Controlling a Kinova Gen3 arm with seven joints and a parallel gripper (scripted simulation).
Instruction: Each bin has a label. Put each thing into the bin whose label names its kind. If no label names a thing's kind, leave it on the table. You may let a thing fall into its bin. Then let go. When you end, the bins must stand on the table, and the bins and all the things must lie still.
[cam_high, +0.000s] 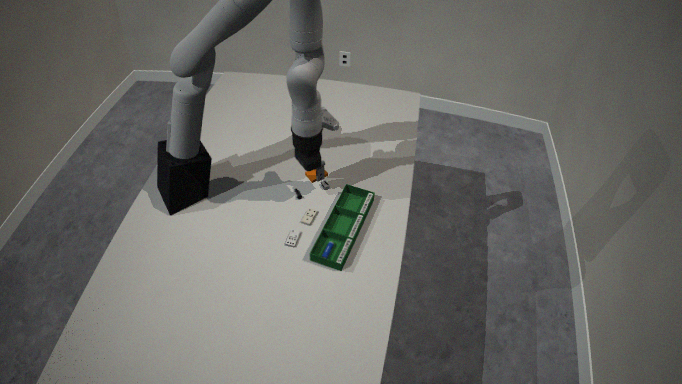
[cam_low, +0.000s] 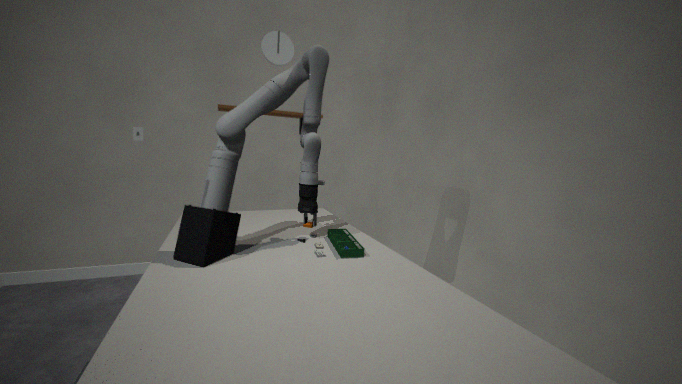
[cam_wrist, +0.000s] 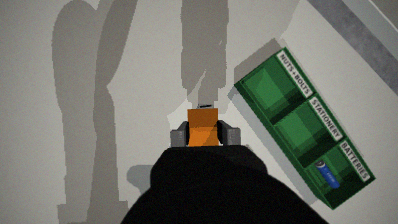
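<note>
Now: hand 130 mm to the left of the green three-part bin, 100 mm short of it and 60 mm above it. Round my hand: black bolt: 70 mm below, 40 mm to the right, 40 mm behind; then grey piece: 60 mm below, 20 mm ahead, 10 mm to the left; then orange flat block: 10 mm below.
</note>
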